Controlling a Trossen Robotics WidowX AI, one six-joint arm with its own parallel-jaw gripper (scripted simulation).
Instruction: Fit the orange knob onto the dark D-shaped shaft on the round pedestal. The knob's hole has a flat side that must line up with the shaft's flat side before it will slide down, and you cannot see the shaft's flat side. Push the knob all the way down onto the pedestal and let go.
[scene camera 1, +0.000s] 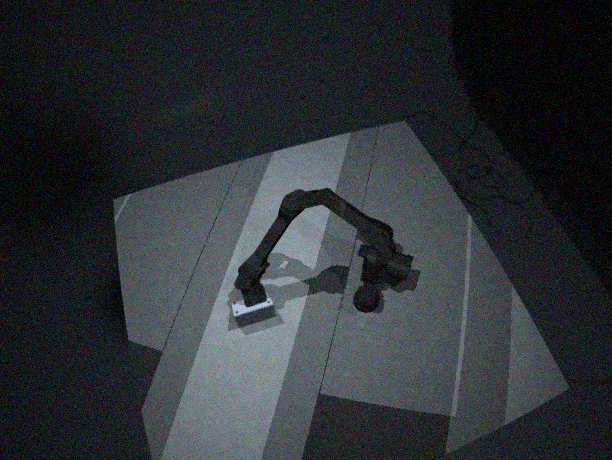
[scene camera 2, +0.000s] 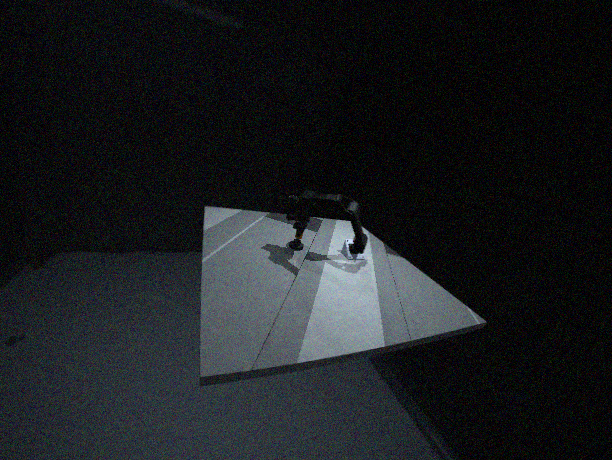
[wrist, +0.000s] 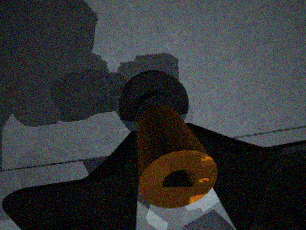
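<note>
With my gripper (scene camera 1: 367, 290) I am carrying an orange knob, and the wrist view gives me a sight of the gripper (wrist: 161, 131) too.
</note>
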